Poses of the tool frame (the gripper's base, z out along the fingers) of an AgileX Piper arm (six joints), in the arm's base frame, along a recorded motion.
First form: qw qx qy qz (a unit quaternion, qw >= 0); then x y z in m.
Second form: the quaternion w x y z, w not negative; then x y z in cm. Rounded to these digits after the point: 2 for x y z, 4 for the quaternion.
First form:
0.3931 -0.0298 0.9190 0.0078 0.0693 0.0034 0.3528
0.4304 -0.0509 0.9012 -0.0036 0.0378 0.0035 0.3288
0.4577 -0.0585 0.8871 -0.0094 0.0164 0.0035 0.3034
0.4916 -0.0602 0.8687 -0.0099 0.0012 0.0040 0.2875
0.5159 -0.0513 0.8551 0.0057 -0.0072 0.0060 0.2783
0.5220 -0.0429 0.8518 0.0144 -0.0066 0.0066 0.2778
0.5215 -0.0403 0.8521 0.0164 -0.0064 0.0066 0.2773
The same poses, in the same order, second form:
0.3931 -0.0298 0.9190 0.0078 6.93 0.34 35.28
0.4304 -0.0509 0.9012 -0.0036 3.78 0.35 32.88
0.4577 -0.0585 0.8871 -0.0094 1.64 0.35 30.34
0.4916 -0.0602 0.8687 -0.0099 0.12 0.40 28.75
0.5159 -0.0513 0.8551 0.0057 -0.72 0.60 27.83
0.5220 -0.0429 0.8518 0.0144 -0.66 0.66 27.78
0.5215 -0.0403 0.8521 0.0164 -0.64 0.66 27.73

